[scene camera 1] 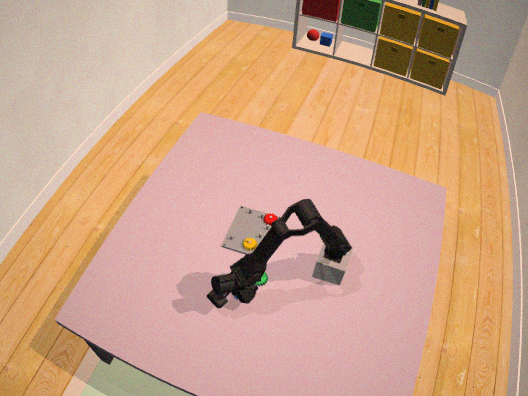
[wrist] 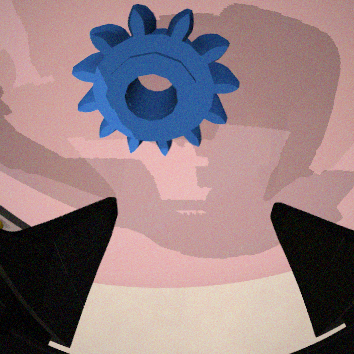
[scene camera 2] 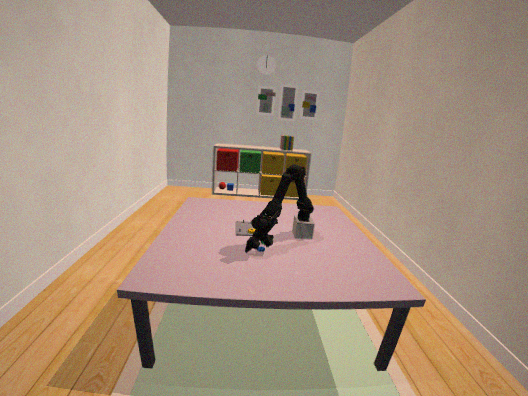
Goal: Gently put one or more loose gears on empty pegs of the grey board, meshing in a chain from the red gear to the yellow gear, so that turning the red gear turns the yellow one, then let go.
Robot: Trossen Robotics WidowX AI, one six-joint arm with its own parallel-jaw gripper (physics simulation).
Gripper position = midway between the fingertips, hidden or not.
The gripper (wrist: 198,208) is open, holding nothing. Also in view: a blue gear (wrist: 139,113). Further things: a grey board (scene camera 1: 245,225).
